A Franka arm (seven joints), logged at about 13 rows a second.
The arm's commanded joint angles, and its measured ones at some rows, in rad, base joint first. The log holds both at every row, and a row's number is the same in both.
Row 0, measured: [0.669 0.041 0.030 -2.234 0.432 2.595 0.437]
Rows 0 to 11, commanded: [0.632 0.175 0.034 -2.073 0.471 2.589 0.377]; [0.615 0.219 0.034 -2.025 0.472 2.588 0.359]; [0.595 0.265 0.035 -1.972 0.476 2.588 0.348]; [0.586 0.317 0.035 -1.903 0.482 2.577 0.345]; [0.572 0.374 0.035 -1.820 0.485 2.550 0.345]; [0.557 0.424 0.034 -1.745 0.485 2.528 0.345]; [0.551 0.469 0.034 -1.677 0.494 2.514 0.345]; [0.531 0.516 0.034 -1.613 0.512 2.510 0.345]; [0.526 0.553 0.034 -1.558 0.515 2.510 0.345]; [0.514 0.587 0.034 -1.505 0.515 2.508 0.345]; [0.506 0.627 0.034 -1.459 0.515 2.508 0.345]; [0.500 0.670 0.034 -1.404 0.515 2.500 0.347]
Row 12, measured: [0.515 0.566 0.029 -1.555 0.480 2.531 0.378]
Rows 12 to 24, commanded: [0.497 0.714 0.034 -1.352 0.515 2.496 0.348]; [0.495 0.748 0.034 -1.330 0.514 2.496 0.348]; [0.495 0.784 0.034 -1.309 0.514 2.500 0.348]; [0.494 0.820 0.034 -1.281 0.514 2.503 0.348]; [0.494 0.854 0.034 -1.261 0.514 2.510 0.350]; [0.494 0.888 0.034 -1.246 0.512 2.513 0.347]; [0.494 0.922 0.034 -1.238 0.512 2.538 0.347]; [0.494 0.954 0.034 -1.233 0.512 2.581 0.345]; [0.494 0.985 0.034 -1.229 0.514 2.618 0.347]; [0.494 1.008 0.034 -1.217 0.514 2.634 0.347]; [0.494 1.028 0.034 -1.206 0.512 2.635 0.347]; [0.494 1.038 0.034 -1.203 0.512 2.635 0.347]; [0.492 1.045 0.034 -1.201 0.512 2.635 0.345]
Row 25, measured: [0.497 1.011 0.029 -1.259 0.481 2.633 0.378]
